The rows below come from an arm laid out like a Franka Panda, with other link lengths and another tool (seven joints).
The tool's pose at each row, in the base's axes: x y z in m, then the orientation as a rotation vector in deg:
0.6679 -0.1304 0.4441 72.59 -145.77 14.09
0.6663 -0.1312 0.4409 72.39 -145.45 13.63
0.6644 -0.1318 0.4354 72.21 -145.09 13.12
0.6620 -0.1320 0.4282 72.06 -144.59 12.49
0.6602 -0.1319 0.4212 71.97 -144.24 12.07
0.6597 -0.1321 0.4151 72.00 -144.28 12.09
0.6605 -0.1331 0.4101 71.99 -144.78 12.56
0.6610 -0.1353 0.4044 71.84 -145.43 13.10
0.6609 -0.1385 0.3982 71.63 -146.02 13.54
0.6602 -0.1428 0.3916 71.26 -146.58 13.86
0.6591 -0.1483 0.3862 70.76 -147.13 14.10
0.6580 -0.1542 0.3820 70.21 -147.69 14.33
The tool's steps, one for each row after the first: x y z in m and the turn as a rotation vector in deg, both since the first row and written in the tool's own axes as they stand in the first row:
0.0005 0.0009 0.0035 -0.45 0.24 -0.05
0.0002 0.0022 0.0092 -0.94 0.48 -0.14
-0.0007 0.0041 0.0165 -1.54 0.80 -0.31
-0.0020 0.0058 0.0234 -1.94 1.02 -0.43
-0.0036 0.0062 0.0293 -1.91 0.98 -0.43
-0.0049 0.0051 0.0342 -1.45 0.69 -0.19
-0.0054 0.0035 0.0401 -0.95 0.35 0.20
-0.0050 0.0019 0.0468 -0.55 0.06 0.59
-0.0036 0.0000 0.0544 -0.27 -0.17 1.05
-0.0006 -0.0023 0.0612 -0.09 -0.36 1.57
0.0031 -0.0048 0.0670 0.08 -0.54 2.11

